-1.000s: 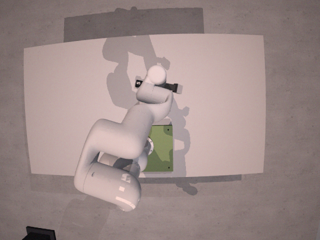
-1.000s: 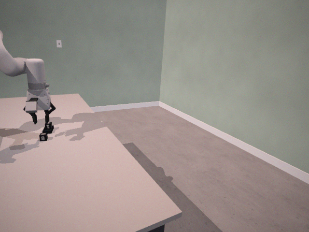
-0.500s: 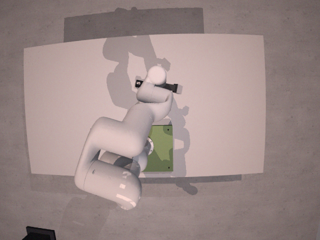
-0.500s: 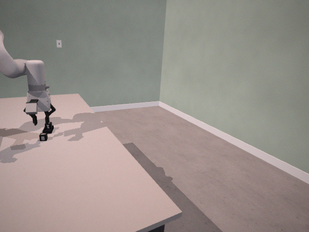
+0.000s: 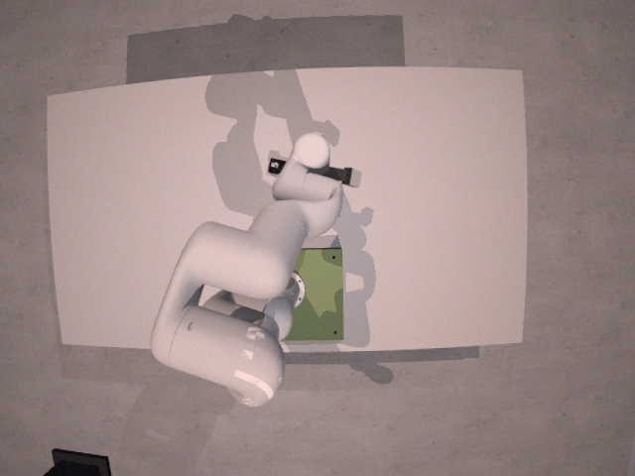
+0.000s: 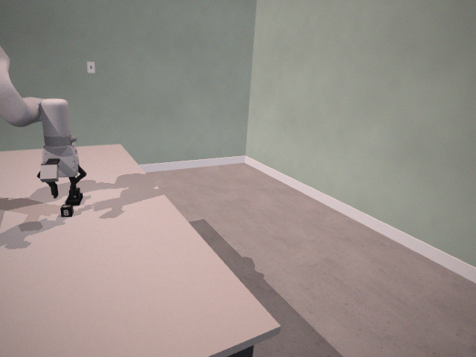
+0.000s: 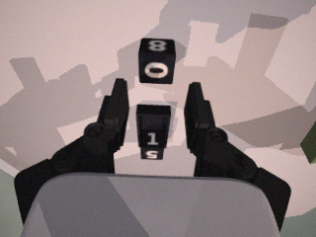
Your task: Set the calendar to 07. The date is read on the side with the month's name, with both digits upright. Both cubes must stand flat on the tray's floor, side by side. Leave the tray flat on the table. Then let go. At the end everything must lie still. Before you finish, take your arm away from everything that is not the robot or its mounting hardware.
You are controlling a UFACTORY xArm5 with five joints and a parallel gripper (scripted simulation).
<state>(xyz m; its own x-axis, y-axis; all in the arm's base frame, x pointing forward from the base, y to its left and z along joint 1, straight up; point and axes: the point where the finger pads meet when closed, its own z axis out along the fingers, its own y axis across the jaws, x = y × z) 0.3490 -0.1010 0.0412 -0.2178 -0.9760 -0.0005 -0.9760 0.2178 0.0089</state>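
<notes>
Now: the black cube 7 cm below my hand. Round my hand: black calendar tray: 11 cm to the left, 8 cm below, 3 cm ahead.
</notes>
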